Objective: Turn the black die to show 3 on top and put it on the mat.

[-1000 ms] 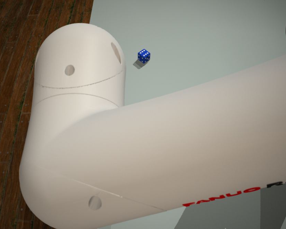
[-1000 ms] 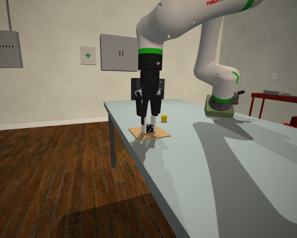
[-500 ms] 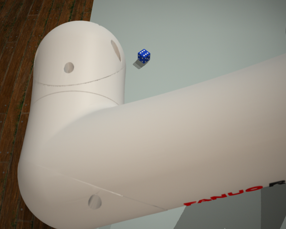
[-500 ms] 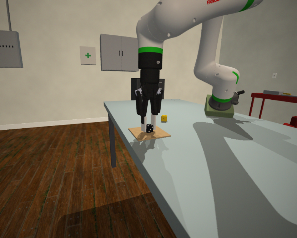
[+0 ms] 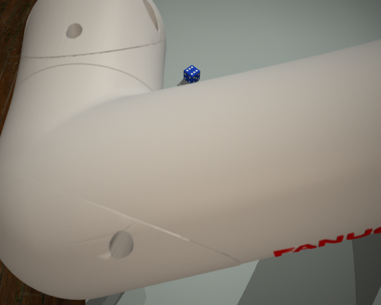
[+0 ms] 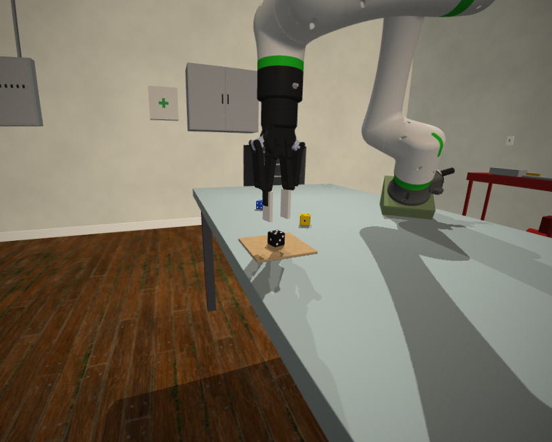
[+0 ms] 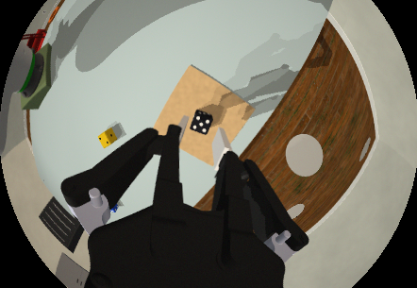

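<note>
My gripper is now 8 cm above the black die. The rest, counted from my hand: yellow die: 18 cm to the right, 11 cm behind, 8 cm below; then blue die: 39 cm to the right, 8 cm below, 1 cm ahead; then tan mat: 9 cm below.
</note>
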